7 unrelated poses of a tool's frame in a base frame.
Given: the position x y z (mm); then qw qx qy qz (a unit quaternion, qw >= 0).
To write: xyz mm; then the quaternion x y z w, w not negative. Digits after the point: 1 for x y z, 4 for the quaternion.
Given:
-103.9, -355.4, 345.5, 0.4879, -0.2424, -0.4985, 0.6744
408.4, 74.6, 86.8, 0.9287, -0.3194, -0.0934, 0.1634
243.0, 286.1, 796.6, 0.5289, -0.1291, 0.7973, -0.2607
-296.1, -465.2, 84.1, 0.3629, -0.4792, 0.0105, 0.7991
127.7, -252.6, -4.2, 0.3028, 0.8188, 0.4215, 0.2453
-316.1, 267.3, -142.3, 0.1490, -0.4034, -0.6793, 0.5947
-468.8, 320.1, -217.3, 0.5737, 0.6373, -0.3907, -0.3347
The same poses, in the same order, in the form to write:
-103.9, -355.4, 345.5, -0.2424, -0.4985, 0.6744, 0.4879
408.4, 74.6, 86.8, -0.3194, -0.0934, 0.1634, 0.9287
243.0, 286.1, 796.6, -0.1291, 0.7973, -0.2607, 0.5289
-296.1, -465.2, 84.1, -0.4792, 0.0105, 0.7991, 0.3629
127.7, -252.6, -4.2, 0.8188, 0.4215, 0.2453, 0.3028
-316.1, 267.3, -142.3, -0.4034, -0.6793, 0.5947, 0.1490
-468.8, 320.1, -217.3, 0.6373, -0.3907, -0.3347, 0.5737

